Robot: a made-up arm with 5 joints.
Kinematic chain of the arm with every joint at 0, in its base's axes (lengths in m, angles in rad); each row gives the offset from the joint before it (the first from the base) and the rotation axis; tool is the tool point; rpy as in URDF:
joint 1: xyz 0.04 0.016 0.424 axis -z
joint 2: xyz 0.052 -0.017 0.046 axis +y
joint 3: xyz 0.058 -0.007 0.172 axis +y
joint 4: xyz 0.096 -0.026 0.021 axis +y
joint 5: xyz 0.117 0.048 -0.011 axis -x
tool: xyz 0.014 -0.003 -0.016 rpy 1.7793 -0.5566 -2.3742
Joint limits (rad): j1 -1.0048..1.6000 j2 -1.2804..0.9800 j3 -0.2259..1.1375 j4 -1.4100..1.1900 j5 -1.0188..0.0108
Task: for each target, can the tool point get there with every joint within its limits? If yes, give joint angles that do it. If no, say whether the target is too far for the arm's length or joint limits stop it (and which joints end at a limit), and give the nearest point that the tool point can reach.
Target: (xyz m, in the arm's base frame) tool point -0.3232 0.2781 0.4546
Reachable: no: joint limits stop it (at a limit: joint 2, joint 3, joint 4, joint 5) | nearest point -0.1497 0.1529 0.7226 | short by 0.343 m
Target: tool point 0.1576 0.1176 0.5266
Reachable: yes | joints -0.6701 -0.7355 0.9643 0.5352 -0.7442
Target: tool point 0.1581 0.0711 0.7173
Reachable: yes | joints -0.4142 -0.9185 0.0565 0.5857 -0.4919
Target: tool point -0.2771 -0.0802 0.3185
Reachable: no: joint limits stop it (at a limit: joint 1, joint 2, joint 3, joint 5) | nearest point 0.0317 -0.0927 0.3226 | short by 0.309 m
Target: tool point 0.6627 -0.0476 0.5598
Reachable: no: too far | nearest point 0.4783 -0.0288 0.5308 | short by 0.188 m
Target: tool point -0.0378 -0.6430 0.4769
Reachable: no: too far | nearest point 0.0218 -0.4289 0.4745 | short by 0.222 m
